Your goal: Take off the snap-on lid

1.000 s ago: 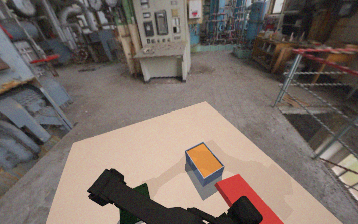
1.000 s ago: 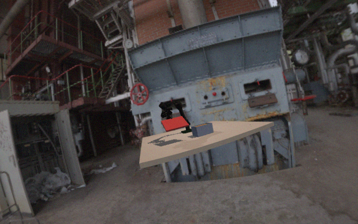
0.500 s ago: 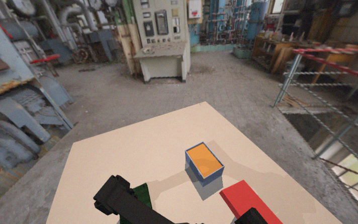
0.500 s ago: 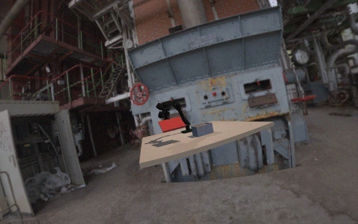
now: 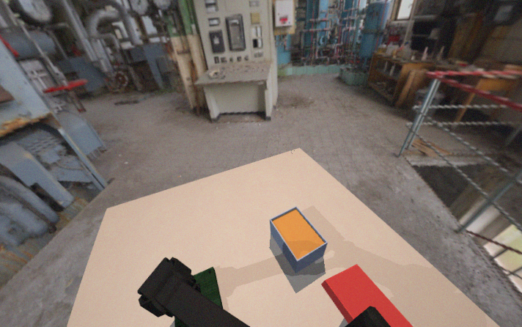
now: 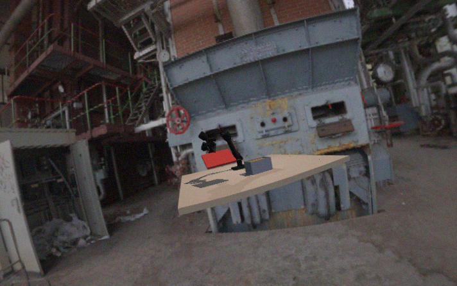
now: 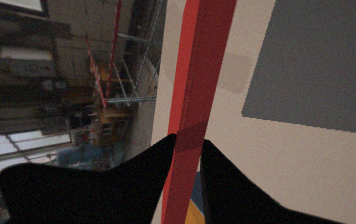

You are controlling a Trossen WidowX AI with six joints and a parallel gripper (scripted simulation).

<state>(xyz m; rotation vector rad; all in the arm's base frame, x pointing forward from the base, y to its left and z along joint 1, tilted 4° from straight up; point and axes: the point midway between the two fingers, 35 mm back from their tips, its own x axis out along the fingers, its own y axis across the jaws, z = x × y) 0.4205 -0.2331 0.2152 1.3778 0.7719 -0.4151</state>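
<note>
Now: the red lid 7 cm ahead of my gripper tip, 2 cm to the left of it and 4 cm below it. The rest, counted from my gripper tip: storage box 1 cm behind, 34 cm to the left, 18 cm below.
</note>
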